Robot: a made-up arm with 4 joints. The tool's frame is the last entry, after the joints. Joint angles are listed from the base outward.
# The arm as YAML. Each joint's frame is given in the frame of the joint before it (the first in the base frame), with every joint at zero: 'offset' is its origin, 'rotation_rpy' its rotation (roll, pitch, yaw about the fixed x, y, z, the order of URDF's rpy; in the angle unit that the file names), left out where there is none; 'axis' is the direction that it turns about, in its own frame. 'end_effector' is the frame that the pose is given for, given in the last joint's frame.
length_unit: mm
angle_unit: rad
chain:
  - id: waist
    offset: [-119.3, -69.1, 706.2]
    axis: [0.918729, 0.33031, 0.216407]
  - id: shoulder
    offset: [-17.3, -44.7, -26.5]
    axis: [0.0, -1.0, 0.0]
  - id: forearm
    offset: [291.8, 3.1, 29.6]
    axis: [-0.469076, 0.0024, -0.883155]
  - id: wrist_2
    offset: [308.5, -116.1, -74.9]
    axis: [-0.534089, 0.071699, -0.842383]
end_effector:
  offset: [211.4, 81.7, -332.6]
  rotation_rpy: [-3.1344, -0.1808, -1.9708]
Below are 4 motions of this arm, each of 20 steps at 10 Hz.
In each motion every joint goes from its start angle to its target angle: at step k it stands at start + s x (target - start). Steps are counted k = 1, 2, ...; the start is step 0. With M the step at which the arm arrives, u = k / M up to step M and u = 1 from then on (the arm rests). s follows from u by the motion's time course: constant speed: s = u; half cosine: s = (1 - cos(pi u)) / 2; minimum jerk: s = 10 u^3 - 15 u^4 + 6 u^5.
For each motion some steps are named. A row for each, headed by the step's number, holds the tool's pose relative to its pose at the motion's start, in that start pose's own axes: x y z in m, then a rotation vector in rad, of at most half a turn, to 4 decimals.
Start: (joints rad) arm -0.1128 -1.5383 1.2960 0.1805
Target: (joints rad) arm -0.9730 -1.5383 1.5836 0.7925
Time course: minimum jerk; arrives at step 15
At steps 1, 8, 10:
1: 0.0019 -0.0011 0.0014 -0.0016 0.0017 0.0037
8: 0.4475 -0.0331 0.2484 -0.3513 0.4256 0.7338
10: 0.6228 0.0591 0.2995 -0.5042 0.6376 1.0003

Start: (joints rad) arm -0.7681 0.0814 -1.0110 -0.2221
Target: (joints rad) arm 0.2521 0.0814 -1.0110 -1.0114
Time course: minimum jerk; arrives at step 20
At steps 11, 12, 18, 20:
11: -0.2548 0.0989 -0.2639 0.2811 -0.7763 -0.5139
12: -0.2663 0.1247 -0.3110 0.3417 -0.8848 -0.5925
18: -0.2525 0.2262 -0.4552 0.5908 -1.2368 -0.8616
20: -0.2511 0.2292 -0.4586 0.5986 -1.2459 -0.8690

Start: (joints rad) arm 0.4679 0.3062 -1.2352 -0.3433
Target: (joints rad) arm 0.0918 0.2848 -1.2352 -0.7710
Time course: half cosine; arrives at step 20
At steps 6, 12, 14, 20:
6: -0.0056 0.0308 0.0143 -0.0513 0.0084 -0.0666
12: -0.0120 0.1032 0.0374 -0.1745 0.0135 -0.2015
14: -0.0126 0.1267 0.0419 -0.2157 0.0114 -0.2402
20: -0.0123 0.1619 0.0460 -0.2787 0.0049 -0.2945

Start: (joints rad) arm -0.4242 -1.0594 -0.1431 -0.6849
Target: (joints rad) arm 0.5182 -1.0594 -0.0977 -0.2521
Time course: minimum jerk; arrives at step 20
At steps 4, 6, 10, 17, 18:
4: -0.0300 -0.0001 0.0223 -0.0245 -0.0059 -0.0208
6: -0.0858 0.0042 0.0615 -0.0686 -0.0151 -0.0594
10: -0.2701 0.0572 0.1732 -0.2043 -0.0328 -0.1912
17: -0.5173 0.2274 0.2802 -0.3735 -0.0315 -0.3976
18: -0.5259 0.2359 0.2829 -0.3794 -0.0309 -0.4060

